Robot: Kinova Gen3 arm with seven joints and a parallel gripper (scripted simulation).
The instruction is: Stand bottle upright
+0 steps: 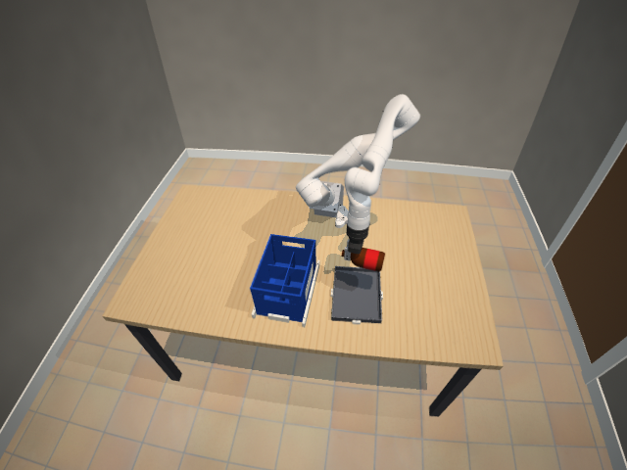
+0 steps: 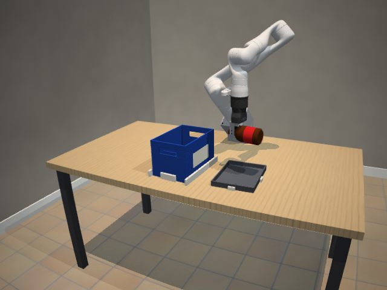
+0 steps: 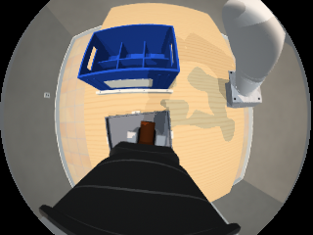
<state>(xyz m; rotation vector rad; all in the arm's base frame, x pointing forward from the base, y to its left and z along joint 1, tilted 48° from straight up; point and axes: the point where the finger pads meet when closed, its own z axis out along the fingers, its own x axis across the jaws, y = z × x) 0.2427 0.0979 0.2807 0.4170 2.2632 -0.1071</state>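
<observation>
The brown bottle is 2 cm ahead of my hand, 5 cm to the left of it and 1 cm below it. Round my hand: blue crate (3 cm behind, 24 cm to the right, 12 cm below); dark grey tray (5 cm ahead, 3 cm to the left, 19 cm below).
</observation>
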